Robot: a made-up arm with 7 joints.
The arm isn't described. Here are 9 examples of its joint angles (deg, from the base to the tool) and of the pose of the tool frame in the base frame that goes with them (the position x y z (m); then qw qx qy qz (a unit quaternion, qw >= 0)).
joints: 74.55 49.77 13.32 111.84 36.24 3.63 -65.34
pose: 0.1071 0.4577 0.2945 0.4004 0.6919 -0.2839 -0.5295
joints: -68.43 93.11 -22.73 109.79 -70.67 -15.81 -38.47
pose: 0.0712 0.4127 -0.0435 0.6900 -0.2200 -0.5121 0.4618
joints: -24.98 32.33 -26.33 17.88 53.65 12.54 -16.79
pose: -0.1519 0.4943 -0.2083 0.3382 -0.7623 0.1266 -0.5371
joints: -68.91 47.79 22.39 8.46 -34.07 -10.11 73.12
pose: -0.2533 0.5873 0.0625 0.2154 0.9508 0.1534 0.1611
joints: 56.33 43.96 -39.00 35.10 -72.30 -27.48 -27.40
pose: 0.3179 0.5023 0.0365 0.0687 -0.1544 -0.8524 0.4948
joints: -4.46 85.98 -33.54 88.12 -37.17 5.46 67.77
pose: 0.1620 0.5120 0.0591 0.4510 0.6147 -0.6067 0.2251
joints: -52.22 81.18 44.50 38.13 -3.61 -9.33 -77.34
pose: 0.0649 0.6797 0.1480 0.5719 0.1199 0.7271 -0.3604
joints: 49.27 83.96 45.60 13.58 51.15 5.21 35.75
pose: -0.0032 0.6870 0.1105 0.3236 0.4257 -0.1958 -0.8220
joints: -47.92 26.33 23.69 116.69 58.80 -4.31 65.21
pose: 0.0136 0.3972 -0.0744 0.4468 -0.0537 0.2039 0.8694
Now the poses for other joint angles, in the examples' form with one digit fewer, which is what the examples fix.
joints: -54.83 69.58 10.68 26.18 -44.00 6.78 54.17
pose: -0.046 0.663 0.049 0.171 0.928 -0.312 0.114
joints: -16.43 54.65 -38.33 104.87 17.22 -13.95 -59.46
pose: 0.122 0.376 -0.104 0.105 -0.016 0.197 -0.975
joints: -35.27 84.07 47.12 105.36 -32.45 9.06 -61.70
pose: 0.183 0.466 0.230 0.358 0.520 0.678 -0.377
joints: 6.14 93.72 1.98 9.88 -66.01 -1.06 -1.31
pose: -0.008 0.686 0.233 0.202 -0.603 0.750 -0.182
